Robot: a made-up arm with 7 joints. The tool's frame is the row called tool.
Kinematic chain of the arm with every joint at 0, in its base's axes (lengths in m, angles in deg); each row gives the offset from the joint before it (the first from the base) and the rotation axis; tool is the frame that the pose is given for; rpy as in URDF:
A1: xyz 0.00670 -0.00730 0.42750 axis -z
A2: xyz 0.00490 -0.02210 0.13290 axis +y
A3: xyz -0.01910 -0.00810 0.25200 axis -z
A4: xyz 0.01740 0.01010 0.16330 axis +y
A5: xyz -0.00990 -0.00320 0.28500 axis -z
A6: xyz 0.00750 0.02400 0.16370 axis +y
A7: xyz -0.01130 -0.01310 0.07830 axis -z
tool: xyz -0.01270 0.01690 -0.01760 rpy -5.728 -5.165 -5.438
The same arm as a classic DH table. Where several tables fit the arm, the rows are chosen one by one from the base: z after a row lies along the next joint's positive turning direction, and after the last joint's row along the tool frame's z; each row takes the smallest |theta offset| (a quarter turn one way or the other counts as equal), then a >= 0, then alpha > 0; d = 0 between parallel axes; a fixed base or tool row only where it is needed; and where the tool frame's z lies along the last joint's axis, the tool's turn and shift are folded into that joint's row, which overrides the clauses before.
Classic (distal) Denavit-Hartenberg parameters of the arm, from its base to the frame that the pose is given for. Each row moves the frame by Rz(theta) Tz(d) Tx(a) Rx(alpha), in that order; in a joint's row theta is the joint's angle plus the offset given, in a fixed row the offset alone. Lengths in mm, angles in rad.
base (fixed): theta offset -0.8282; d 0; a 9.9; alpha 3.1416
A1: theta offset -0.8282; d -560.4; a 4.9; alpha 1.5708
A2: theta offset 0; d -30.2; a -19.1; alpha -1.5708
A3: theta offset 0; d -415.3; a 17.4; alpha 1.5708
A4: theta offset 0; d 6.9; a -9.9; alpha -1.5708
A5: theta offset 0; d -448.7; a 7.5; alpha 1.5708
A6: theta offset 0; d 10.9; a -11.3; alpha -1.5708
A7: theta offset -0.6365; d 95.5; a -0.2; alpha 3.0071
tool (fixed): theta offset -0.7359; d 157.6; a 0; alpha 0

